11 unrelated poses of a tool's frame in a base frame.
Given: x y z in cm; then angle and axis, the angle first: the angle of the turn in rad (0 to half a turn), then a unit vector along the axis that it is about.
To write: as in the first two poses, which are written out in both.
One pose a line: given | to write
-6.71, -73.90, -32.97, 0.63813, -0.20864, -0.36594, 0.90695 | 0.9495, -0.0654, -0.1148, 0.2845, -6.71, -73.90, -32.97
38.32, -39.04, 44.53, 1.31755, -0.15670, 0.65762, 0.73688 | 0.7907, -0.0959, 0.4026, 0.4511, 38.32, -39.04, 44.53
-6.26, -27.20, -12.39, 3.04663, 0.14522, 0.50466, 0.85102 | 0.0475, 0.1451, 0.5041, 0.8501, -6.26, -27.20, -12.39
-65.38, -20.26, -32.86, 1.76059, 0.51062, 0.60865, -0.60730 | 0.6369, 0.3937, 0.4692, -0.4682, -65.38, -20.26, -32.86
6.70, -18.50, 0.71, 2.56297, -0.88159, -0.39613, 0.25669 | 0.2853, -0.8449, -0.3797, 0.2460, 6.70, -18.50, 0.71
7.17, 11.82, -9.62, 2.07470, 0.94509, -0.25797, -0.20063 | 0.5085, 0.8138, -0.2221, -0.1728, 7.17, 11.82, -9.62
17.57, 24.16, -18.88, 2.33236, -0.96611, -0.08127, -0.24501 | 0.3937, -0.8881, -0.0747, -0.2252, 17.57, 24.16, -18.88
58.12, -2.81, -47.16, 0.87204, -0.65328, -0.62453, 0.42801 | 0.9064, -0.2759, -0.2638, 0.1808, 58.12, -2.81, -47.16
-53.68, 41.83, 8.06, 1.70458, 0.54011, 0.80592, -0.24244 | 0.6583, 0.4066, 0.6067, -0.1825, -53.68, 41.83, 8.06
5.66, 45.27, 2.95, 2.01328, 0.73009, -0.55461, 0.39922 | 0.5347, 0.6170, -0.4687, 0.3374, 5.66, 45.27, 2.95
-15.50, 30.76, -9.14, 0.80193, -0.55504, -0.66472, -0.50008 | 0.9207, -0.2166, -0.2594, -0.1952, -15.50, 30.76, -9.14
